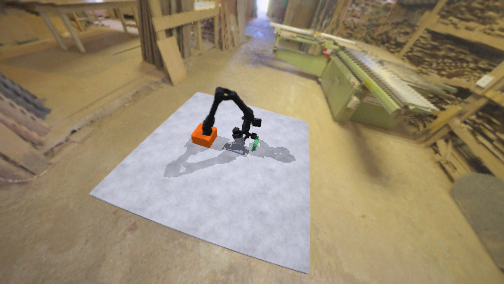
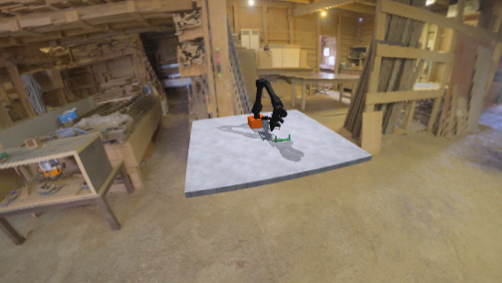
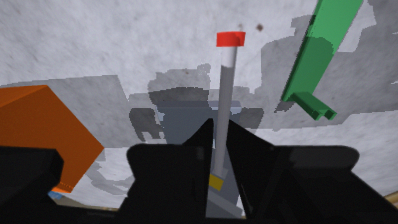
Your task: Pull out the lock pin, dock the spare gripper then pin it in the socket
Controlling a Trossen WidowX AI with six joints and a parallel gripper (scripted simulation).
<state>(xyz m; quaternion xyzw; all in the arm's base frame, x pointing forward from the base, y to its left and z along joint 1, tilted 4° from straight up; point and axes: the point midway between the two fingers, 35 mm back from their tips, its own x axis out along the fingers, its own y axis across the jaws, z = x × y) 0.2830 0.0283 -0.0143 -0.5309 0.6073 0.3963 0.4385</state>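
My gripper tip is now 40 mm to the left of the grey mount and 20 mm past it. Also, from my gripper tip: green strip: 110 mm ahead, 50 mm to the left, 30 mm below; then spare gripper: 70 mm above, 40 mm to the right, 30 mm behind.
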